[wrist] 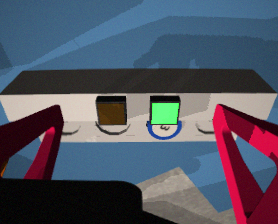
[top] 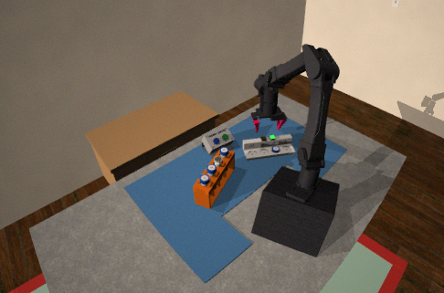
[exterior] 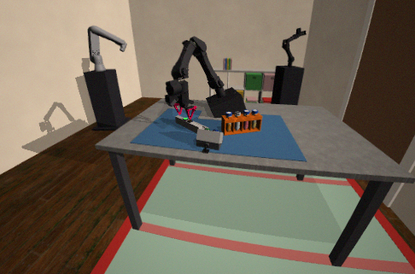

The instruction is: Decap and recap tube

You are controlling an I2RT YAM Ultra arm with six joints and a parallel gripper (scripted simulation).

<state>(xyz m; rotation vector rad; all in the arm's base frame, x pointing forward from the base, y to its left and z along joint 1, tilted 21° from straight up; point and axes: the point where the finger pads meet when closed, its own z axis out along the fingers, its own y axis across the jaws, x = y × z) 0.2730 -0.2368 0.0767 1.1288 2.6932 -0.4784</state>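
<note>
Right now my hand is 7 cm above the blue cap, 6 cm past it and 2 cm to the right of it. From my hand the other things lie so: grey key desk: 16 cm ahead, 14 cm to the left, 3 cm below; then green ready key: 13 cm to the left, 13 cm ahead, 2 cm below; then blue cycle key: 17 cm to the left, 15 cm ahead, 2 cm below.
</note>
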